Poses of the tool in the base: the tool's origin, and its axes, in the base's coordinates. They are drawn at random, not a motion.
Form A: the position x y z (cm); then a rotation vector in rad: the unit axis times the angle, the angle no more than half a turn.
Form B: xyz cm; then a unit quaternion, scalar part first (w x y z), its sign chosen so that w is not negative. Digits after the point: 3 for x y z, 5 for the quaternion.
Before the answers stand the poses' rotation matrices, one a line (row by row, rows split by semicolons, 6 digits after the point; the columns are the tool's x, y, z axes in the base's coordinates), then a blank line. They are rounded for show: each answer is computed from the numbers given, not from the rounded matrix.
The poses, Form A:
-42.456 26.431 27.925 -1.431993 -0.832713 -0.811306
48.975 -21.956 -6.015 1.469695 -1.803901 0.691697
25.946 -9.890 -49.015 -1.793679 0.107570 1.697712
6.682 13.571 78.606 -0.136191 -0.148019 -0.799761
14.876 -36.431 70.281 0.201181 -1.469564 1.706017
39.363 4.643 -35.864 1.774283 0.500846 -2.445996
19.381 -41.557 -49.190 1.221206 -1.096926 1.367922
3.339 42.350 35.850 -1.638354 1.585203 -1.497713
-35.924 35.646 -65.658 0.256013 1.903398 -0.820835
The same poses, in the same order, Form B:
0.495334 0.868702 -0.000865; 0.021755 -0.011410 0.999698; 0.868430 -0.495203 -0.024550
-0.112088 -0.976545 -0.183838; -0.603279 0.213883 -0.768315; 0.789614 0.024787 -0.613103
0.155165 -0.482547 -0.862017; 0.369887 -0.780734 0.503626; -0.916028 -0.396993 0.057345
0.687562 0.721665 -0.080360; -0.702623 0.689150 0.177181; 0.183246 -0.065360 0.980892
-0.623473 -0.676757 -0.391512; 0.487421 0.055087 -0.871427; 0.611312 -0.734142 0.295521
-0.326846 0.251863 -0.910899; 0.126431 -0.943519 -0.306247; -0.936583 -0.215261 0.276542
-0.034453 -0.991076 0.128767; 0.089633 -0.131388 -0.987271; 0.995379 -0.022473 0.093359
-0.224479 -0.447814 0.865489; -0.889493 -0.268591 -0.369678; 0.398010 -0.852831 -0.338034
-0.472508 0.508488 0.719844; -0.174489 0.746632 -0.641945; -0.863881 -0.428929 -0.264064

-42.456 26.431 27.925 0.60402 -0.61873 -0.35979 -0.35054
48.975 -21.956 -6.015 0.34953 0.56726 -0.69625 0.26697
25.946 -9.890 -49.015 0.32855 -0.68530 0.04110 0.64864
6.682 13.571 78.606 0.91619 -0.06618 -0.07193 -0.38865
14.876 -36.431 70.281 0.42636 0.08050 -0.58801 0.68262
39.363 4.643 -35.864 0.03930 0.57882 0.16339 -0.79795
19.381 -41.557 -49.190 0.48154 0.50089 -0.44992 0.56107
3.339 42.350 35.850 0.20548 -0.58782 0.56875 -0.53736
-35.924 35.646 -65.658 0.50251 0.10598 0.78791 -0.33978

